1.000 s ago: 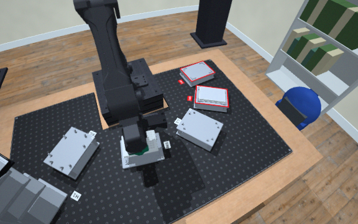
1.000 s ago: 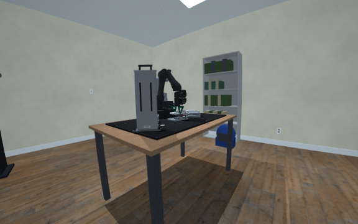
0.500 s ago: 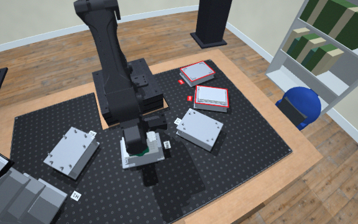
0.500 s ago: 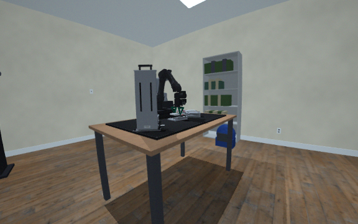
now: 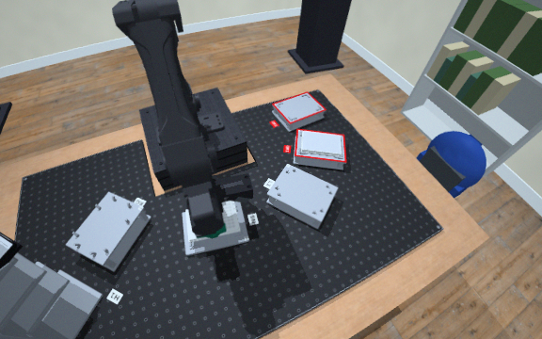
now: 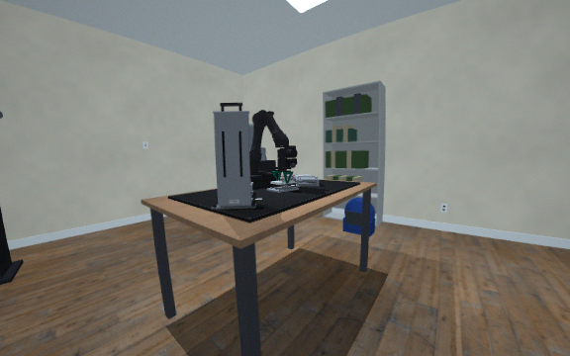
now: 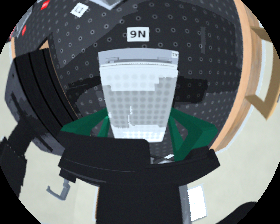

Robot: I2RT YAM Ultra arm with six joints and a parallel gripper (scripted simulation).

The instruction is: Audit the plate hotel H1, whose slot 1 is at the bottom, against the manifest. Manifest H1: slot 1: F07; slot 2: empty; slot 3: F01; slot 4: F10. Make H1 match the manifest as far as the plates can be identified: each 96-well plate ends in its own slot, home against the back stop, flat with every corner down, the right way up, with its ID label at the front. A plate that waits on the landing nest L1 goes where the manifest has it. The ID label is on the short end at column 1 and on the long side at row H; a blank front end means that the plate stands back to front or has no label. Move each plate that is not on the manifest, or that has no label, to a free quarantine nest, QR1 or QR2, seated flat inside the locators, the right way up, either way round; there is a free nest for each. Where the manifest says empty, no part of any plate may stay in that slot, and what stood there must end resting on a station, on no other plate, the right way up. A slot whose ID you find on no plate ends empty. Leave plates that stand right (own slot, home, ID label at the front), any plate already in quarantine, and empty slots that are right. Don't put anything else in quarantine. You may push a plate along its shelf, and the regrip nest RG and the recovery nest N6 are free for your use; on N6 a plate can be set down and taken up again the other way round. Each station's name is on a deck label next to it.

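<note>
Right now my hand is 1 cm short of the N6 label, 11 cm to the right of it and 5 cm above it. Round my hand: plate hotel H1: 13 cm ahead, 43 cm to the right, 15 cm above; then H1 deck label: 9 cm ahead, 27 cm to the right, 5 cm below; then red-framed quarantine nest: 34 cm behind, 40 cm to the left, 2 cm below.
</note>
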